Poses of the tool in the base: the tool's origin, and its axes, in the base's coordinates. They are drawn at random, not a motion.
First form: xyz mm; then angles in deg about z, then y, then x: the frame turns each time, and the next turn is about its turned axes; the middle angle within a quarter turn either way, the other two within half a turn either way.
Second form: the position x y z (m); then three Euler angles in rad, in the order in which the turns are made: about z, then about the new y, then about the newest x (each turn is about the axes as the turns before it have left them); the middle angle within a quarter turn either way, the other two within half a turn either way. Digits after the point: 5 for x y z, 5 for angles.
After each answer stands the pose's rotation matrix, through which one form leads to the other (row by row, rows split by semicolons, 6 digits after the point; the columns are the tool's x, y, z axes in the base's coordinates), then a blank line. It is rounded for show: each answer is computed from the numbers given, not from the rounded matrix.
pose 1, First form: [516.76, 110.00, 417.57, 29.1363, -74.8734, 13.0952]
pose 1, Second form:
[0.51676, 0.11000, 0.41757, 0.50852, -1.30679, 0.22855]
0.227933 -0.665271 -0.710958; 0.127055 0.744257 -0.655697; 0.965352 0.059124 0.254167

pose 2, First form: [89.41, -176.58, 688.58, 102.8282, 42.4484, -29.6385]
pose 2, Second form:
[0.08941, -0.17658, 0.68858, 1.79469, 0.74086, -0.51729]
-0.163832 -0.773363 -0.612429; 0.719468 -0.518416 0.462180; -0.674926 -0.364904 0.641343

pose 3, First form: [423.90, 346.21, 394.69, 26.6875, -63.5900, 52.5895]
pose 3, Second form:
[0.42390, 0.34621, 0.39469, 0.46578, -1.10985, 0.91786]
0.397408 -0.908471 -0.129411; 0.199767 0.223293 -0.954062; 0.895634 0.353299 0.270220

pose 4, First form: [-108.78, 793.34, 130.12, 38.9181, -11.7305, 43.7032]
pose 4, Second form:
[-0.10878, 0.79334, 0.13012, 0.67925, -0.20474, 0.76276]
0.761795 -0.563442 0.319689; 0.615089 0.474226 -0.629901; 0.203309 0.676493 0.707830

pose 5, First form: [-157.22, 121.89, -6.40, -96.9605, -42.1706, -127.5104]
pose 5, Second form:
[-0.15722, 0.12189, -0.00640, -1.69228, -0.73602, -2.22548]
-0.089816 -0.668953 0.737858; -0.735687 -0.454821 -0.501899; 0.671340 -0.587911 -0.451290

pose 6, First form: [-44.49, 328.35, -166.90, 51.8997, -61.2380, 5.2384]
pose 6, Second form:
[-0.04449, 0.32835, -0.16690, 0.90582, -1.06880, 0.09143]
0.296903 -0.833031 -0.466807; 0.378650 0.551480 -0.743299; 0.876626 0.043931 0.479163

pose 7, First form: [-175.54, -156.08, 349.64, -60.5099, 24.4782, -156.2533]
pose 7, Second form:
[-0.17554, -0.15608, 0.34964, -1.05610, 0.42723, -2.72713]
0.448027 -0.878883 0.163819; -0.792205 -0.305357 0.528364; -0.414347 -0.366499 -0.833063

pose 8, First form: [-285.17, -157.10, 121.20, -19.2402, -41.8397, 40.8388]
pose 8, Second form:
[-0.28517, -0.15710, 0.12120, -0.33580, -0.73024, 0.71277]
0.703402 -0.162535 -0.691960; -0.245504 0.858038 -0.451109; 0.667049 0.487189 0.563642

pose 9, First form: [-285.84, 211.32, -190.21, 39.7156, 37.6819, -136.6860]
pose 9, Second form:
[-0.28584, 0.21132, -0.19021, 0.69317, 0.65767, -2.38562]
0.608778 0.142361 -0.780463; 0.505697 -0.827637 0.243489; -0.611277 -0.542909 -0.575839

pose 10, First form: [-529.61, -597.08, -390.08, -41.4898, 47.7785, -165.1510]
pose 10, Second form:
[-0.52961, -0.59708, -0.39008, -0.72413, 0.83389, -2.88243]
0.503376 -0.782524 -0.366426; -0.445190 -0.598329 0.666189; -0.740552 -0.172215 -0.649557

